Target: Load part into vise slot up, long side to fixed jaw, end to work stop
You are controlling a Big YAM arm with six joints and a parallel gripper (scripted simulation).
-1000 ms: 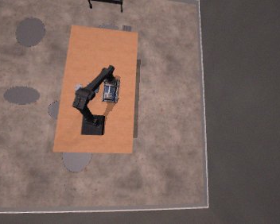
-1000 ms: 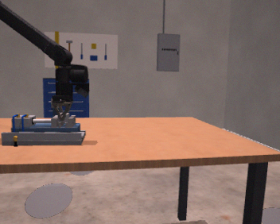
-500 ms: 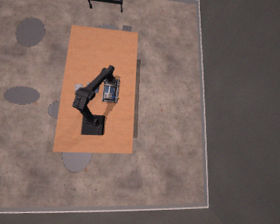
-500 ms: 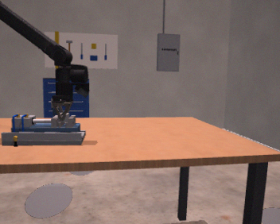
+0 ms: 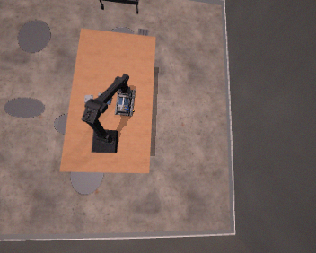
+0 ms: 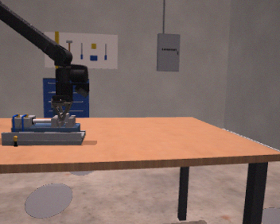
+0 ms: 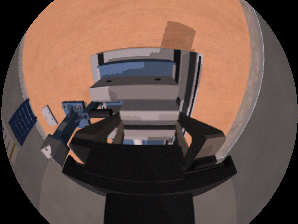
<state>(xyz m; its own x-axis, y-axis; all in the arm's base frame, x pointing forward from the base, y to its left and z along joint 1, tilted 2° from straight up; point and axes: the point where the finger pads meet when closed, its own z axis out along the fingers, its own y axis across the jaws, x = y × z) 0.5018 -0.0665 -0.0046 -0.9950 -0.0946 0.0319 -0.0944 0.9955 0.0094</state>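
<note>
My gripper is now 10 mm below the grey part. From my hand the other things lie so: vise (70 mm behind, 10 mm to the left, 60 mm below).
</note>
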